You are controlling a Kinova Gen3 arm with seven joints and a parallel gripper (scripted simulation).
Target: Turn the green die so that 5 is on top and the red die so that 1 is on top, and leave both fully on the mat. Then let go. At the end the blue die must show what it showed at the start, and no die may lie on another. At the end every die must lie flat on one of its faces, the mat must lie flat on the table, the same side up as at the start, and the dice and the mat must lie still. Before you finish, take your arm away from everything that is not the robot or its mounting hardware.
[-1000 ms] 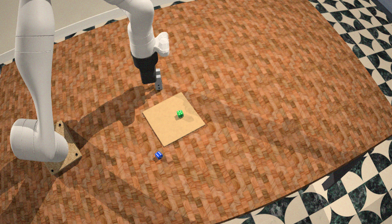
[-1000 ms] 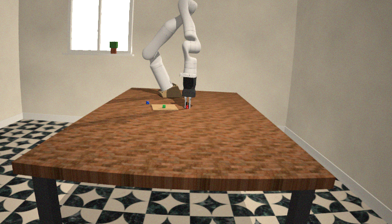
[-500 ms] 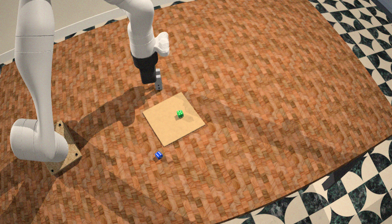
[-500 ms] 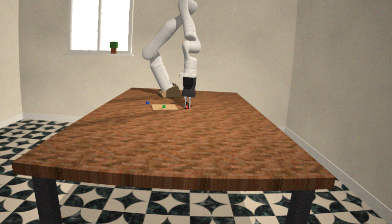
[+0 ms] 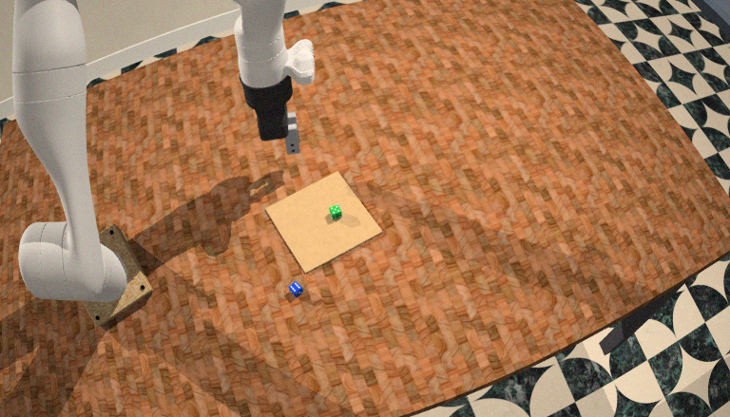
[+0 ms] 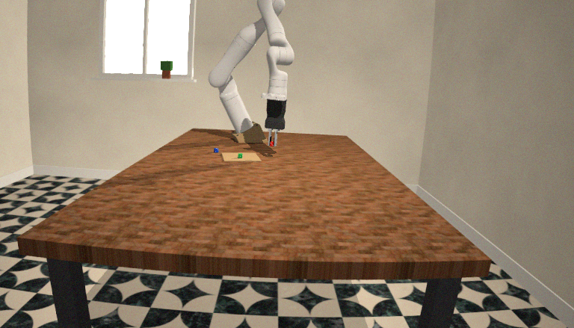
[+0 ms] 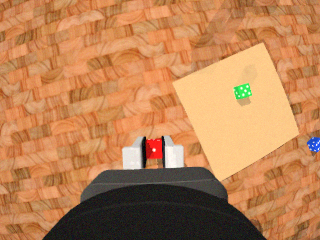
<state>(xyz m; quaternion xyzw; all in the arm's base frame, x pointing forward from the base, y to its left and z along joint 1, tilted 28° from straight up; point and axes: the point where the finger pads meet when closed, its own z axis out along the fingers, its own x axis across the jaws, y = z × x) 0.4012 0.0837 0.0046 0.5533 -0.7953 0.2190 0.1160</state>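
Now: hand 10 mm past the tan mat, 120 mm to the left of it and 70 mm above it. Round my hand: green die 10 mm ahead, 120 mm to the right, 60 mm below; red die 10 mm below; blue die 110 mm behind, 220 mm to the right, 60 mm below.
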